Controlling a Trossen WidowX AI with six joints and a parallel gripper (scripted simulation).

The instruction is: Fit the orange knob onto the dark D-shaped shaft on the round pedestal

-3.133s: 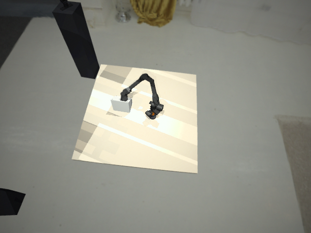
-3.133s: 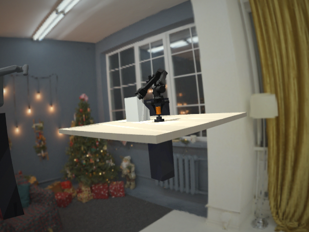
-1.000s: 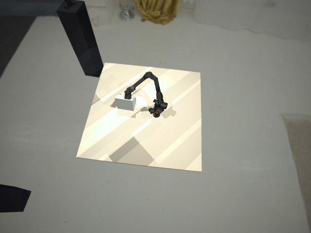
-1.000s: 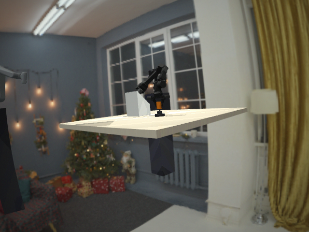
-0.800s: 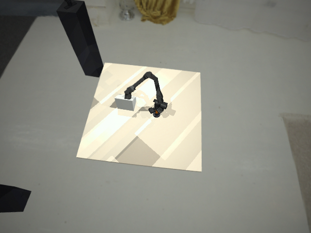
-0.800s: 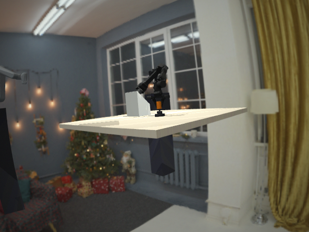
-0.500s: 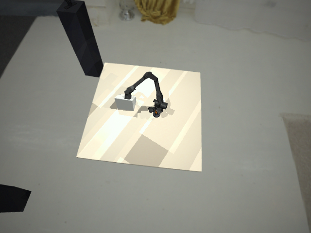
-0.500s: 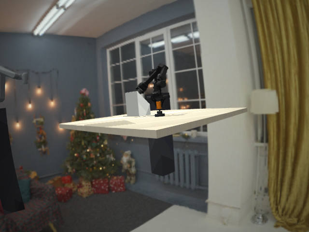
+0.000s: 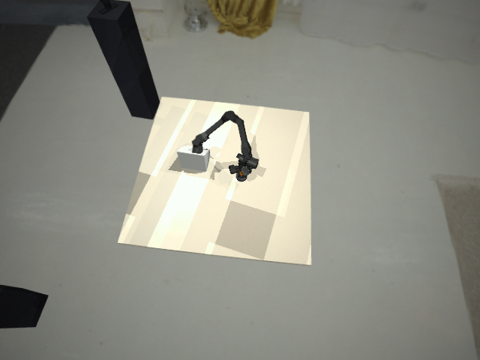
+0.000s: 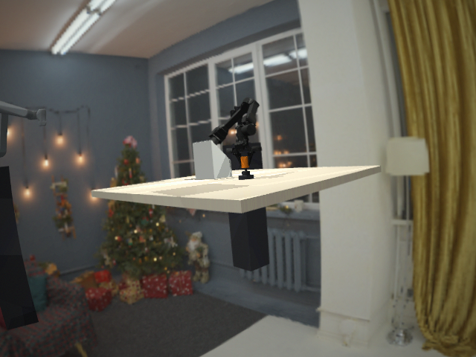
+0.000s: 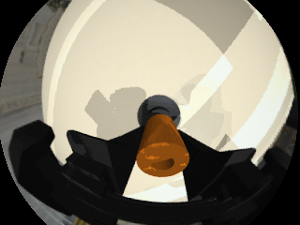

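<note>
The orange knob is 20 mm above my gripper tip. From my gripper tip the other things lie so: dark round pedestal: 40 mm below.
</note>
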